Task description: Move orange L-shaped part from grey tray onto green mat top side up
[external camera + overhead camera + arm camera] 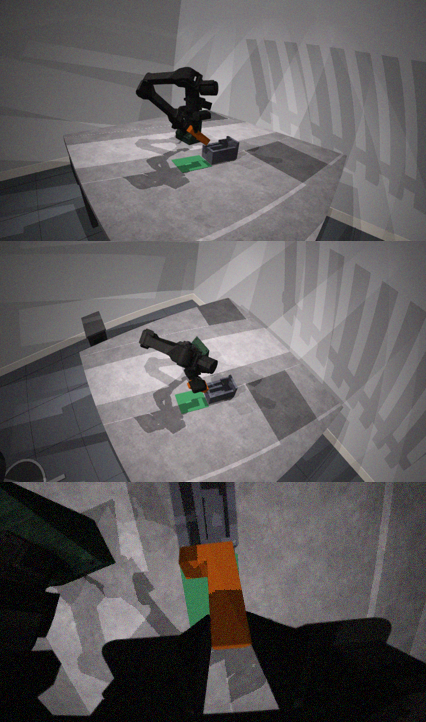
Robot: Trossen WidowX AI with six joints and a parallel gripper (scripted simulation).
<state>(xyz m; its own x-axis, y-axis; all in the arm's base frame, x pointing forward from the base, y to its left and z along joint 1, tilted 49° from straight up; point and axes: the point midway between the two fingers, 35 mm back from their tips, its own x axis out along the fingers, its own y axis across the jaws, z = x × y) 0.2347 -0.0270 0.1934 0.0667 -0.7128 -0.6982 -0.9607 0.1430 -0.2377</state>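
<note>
My gripper tip is now 4 cm to the right of the orange L-shaped part and 3 cm above it. Round my gripper tip: green mat 17 cm below.
</note>
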